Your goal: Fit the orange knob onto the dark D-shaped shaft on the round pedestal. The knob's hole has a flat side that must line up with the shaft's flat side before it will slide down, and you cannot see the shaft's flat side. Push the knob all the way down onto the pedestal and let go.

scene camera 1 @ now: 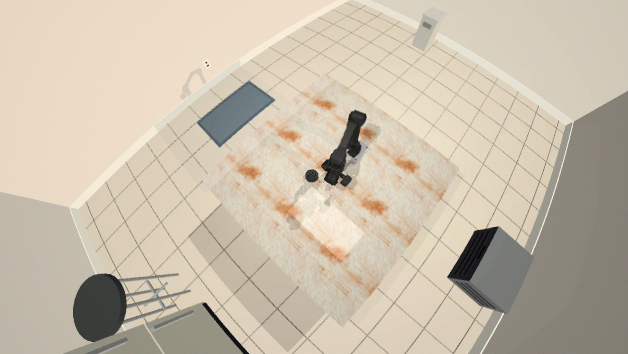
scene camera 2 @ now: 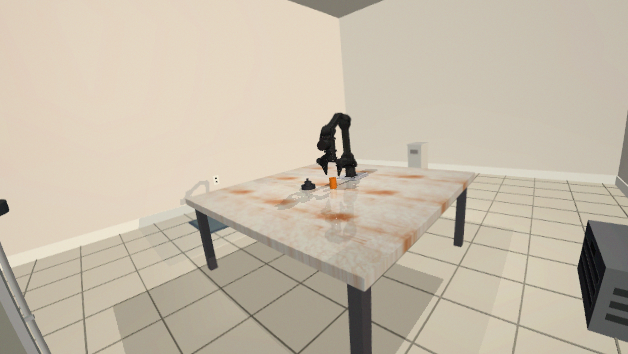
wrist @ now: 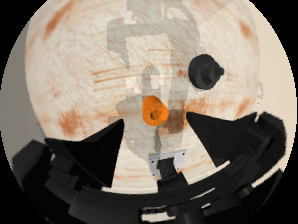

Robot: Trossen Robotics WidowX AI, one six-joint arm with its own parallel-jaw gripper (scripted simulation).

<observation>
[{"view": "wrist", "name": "my gripper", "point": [156, 118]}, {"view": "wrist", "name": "dark round pedestal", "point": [204, 71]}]
</observation>
